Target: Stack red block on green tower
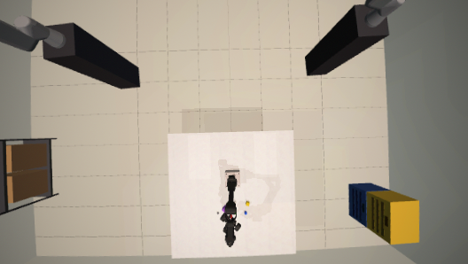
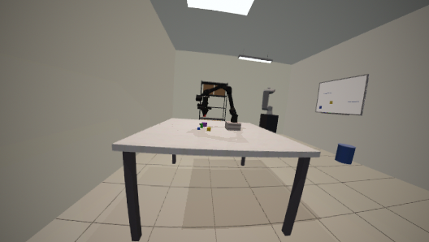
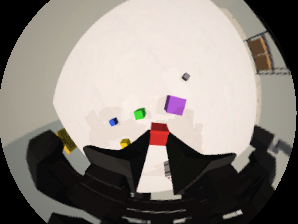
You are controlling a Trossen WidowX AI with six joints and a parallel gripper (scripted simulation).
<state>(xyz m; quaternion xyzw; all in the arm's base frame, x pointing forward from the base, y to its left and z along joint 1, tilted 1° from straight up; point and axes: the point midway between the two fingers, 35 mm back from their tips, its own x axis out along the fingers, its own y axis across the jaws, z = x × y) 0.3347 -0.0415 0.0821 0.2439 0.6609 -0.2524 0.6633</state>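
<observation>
Right now the purple block is 1 cm behind my gripper tip, 6 cm to the right of it and 10 cm below it. From my gripper tip the other things lie so: small grey piece (3 cm ahead, 14 cm to the right, 12 cm below); then red block (right at my gripper tip); then blue block (6 cm ahead, 15 cm to the left, 12 cm below).
</observation>
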